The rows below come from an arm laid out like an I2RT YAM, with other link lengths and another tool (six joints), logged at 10 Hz.
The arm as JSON. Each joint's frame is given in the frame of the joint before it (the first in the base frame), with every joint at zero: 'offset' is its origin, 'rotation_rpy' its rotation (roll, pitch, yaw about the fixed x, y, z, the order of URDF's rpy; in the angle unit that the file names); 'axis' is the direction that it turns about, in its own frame. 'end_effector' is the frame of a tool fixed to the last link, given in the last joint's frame.
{
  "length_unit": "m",
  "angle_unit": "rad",
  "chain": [
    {
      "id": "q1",
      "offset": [
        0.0,
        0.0,
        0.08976
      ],
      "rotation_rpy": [
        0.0,
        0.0,
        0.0
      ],
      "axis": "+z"
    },
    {
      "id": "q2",
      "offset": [
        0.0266,
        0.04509,
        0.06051
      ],
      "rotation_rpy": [
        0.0,
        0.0,
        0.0
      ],
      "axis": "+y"
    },
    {
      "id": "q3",
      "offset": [
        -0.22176,
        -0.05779,
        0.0
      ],
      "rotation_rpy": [
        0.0,
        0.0,
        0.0
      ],
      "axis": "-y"
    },
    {
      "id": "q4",
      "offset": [
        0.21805,
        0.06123,
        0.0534
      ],
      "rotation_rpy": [
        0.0,
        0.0,
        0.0
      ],
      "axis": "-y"
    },
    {
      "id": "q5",
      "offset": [
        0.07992,
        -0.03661,
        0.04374
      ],
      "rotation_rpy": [
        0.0,
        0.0,
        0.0
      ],
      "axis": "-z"
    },
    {
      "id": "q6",
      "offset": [
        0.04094,
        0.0,
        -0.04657
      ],
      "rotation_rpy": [
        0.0,
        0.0,
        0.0
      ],
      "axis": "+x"
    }
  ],
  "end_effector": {
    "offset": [
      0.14,
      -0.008,
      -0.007
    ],
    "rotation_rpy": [
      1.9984,
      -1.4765,
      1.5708
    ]
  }
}
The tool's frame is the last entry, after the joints.
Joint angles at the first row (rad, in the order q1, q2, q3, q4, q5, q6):
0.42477, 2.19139, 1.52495, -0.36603, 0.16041, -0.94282
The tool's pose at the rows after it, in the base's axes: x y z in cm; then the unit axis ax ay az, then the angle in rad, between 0 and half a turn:
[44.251 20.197 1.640 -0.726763 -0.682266 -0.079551 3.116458]
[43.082 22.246 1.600 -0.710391 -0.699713 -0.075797 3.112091]
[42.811 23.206 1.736 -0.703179 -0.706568 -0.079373 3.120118]
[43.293 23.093 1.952 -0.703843 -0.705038 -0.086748 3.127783]
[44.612 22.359 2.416 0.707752 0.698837 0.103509 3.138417]
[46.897 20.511 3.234 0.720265 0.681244 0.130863 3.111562]
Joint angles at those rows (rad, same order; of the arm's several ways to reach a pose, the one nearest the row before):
0.48276, 2.18644, 1.53030, -0.40189, 0.15660, -0.94243
0.53197, 2.18568, 1.53106, -0.41027, 0.15812, -0.94205
0.55486, 2.18605, 1.53105, -0.40036, 0.16651, -0.94244
0.54838, 2.18604, 1.53067, -0.38321, 0.16843, -0.94662
0.52206, 2.18642, 1.52836, -0.34197, 0.16881, -0.95922
0.46825, 2.18718, 1.52605, -0.27788, 0.16880, -0.96991

